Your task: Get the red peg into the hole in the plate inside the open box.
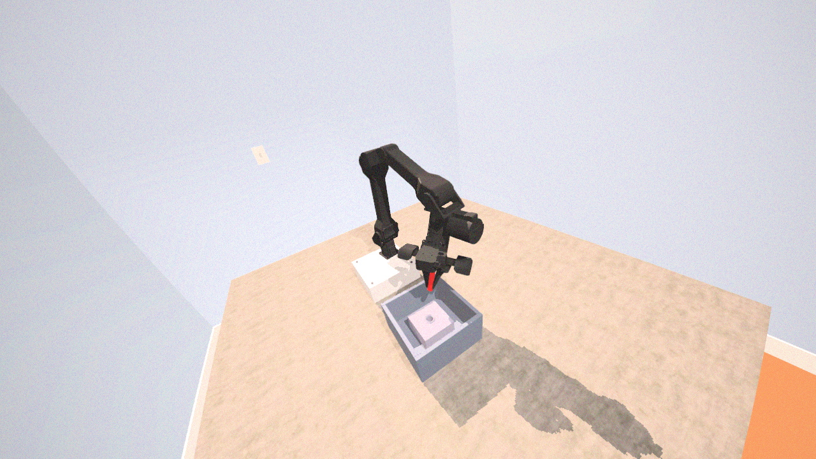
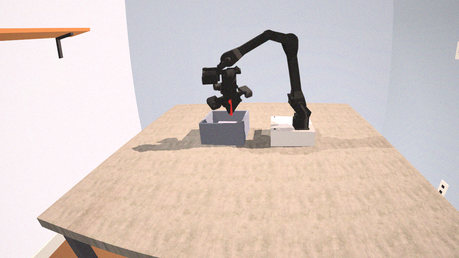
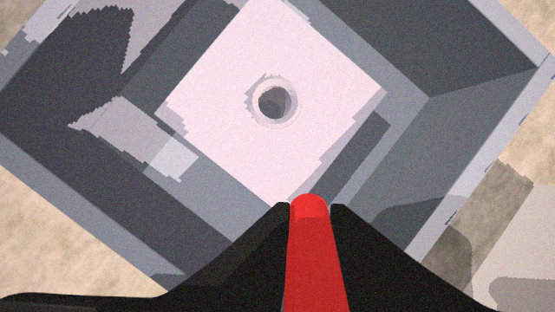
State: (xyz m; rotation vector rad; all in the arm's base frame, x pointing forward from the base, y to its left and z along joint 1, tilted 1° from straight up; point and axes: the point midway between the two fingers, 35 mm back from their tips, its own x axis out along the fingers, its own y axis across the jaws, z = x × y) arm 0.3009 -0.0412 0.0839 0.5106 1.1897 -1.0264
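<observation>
Right now the pale plate is 3 cm ahead of my gripper tip, 4 cm to the right of it and 8 cm below it. From my gripper tip the other things lie so: grey box: 3 cm ahead, 4 cm to the right, 10 cm below; then red peg: 1 cm to the left, 3 cm above.
</observation>
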